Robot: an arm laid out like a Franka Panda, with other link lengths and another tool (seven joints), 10 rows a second.
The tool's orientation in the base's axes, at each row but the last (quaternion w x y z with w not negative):
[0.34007, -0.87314, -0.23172, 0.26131]
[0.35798, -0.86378, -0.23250, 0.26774]
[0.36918, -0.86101, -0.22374, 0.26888]
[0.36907, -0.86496, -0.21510, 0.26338]
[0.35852, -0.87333, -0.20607, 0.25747]
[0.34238, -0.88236, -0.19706, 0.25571]
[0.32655, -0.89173, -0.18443, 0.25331]
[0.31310, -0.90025, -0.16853, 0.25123]
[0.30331, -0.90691, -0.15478, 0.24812]
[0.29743, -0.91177, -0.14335, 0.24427]
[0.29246, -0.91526, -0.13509, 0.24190]
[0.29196, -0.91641, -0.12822, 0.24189]
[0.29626, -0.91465, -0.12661, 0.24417]
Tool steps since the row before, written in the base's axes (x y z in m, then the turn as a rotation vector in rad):
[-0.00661, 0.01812, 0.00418, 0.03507, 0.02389, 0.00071]
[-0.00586, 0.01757, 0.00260, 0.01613, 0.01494, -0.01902]
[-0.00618, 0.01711, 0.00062, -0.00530, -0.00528, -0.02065]
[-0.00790, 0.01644, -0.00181, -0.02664, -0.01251, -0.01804]
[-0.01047, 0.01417, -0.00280, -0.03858, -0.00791, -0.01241]
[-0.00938, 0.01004, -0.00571, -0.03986, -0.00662, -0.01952]
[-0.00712, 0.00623, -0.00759, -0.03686, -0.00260, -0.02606]
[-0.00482, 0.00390, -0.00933, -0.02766, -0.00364, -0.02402]
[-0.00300, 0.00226, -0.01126, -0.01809, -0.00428, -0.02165]
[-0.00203, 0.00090, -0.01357, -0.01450, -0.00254, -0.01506]
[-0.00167, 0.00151, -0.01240, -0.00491, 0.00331, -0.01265]
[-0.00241, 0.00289, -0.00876, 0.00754, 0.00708, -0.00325]
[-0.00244, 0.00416, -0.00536, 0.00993, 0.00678, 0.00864]
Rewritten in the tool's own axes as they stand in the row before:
[0.00431, -0.01647, 0.00998, 0.04022, -0.00835, -0.01068]
[0.00527, -0.01433, 0.01080, 0.02657, 0.00802, 0.00865]
[0.00514, -0.01236, 0.01234, -0.00094, 0.01793, 0.01264]
[0.00378, -0.01048, 0.01455, -0.02221, 0.01677, 0.02042]
[0.00037, -0.00911, 0.01533, -0.03075, 0.00753, 0.02651]
[-0.00037, -0.00450, 0.01418, -0.02884, 0.01143, 0.03242]
[-0.00013, -0.00051, 0.01212, -0.02227, 0.01345, 0.03698]
[0.00109, 0.00243, 0.01088, -0.01594, 0.01425, 0.02997]
[0.00250, 0.00493, 0.01050, -0.00913, 0.01451, 0.02281]
[0.00355, 0.00737, 0.01105, -0.00778, 0.00953, 0.01709]
[0.00368, 0.00608, 0.01041, 0.00173, 0.00446, 0.01312]
[0.00227, 0.00270, 0.00886, 0.01027, -0.00299, 0.00176]
[0.00149, -0.00027, 0.00705, 0.00777, -0.00973, -0.00802]

